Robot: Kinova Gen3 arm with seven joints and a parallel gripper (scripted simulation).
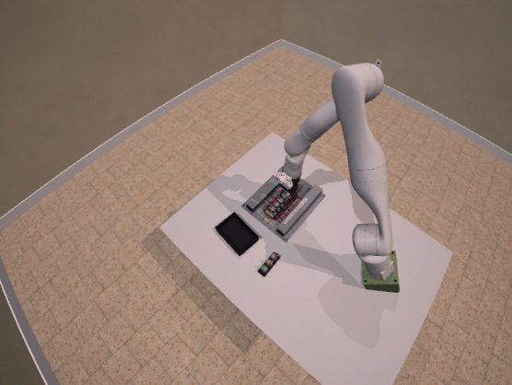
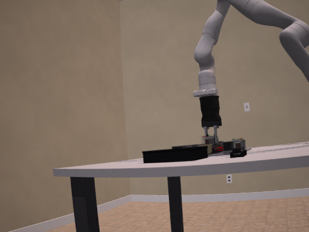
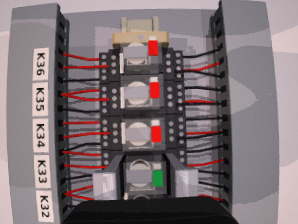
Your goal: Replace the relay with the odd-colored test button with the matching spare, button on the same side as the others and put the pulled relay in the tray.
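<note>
My hand is 6 cm above the relay panel and 1 cm to the left of it. From my hand the other things lie so: spare holder (22 cm to the left, 21 cm behind, 5 cm below); then red wiring (5 cm behind, 4 cm below); then black tray (27 cm to the left, 4 cm below, 3 cm behind).
</note>
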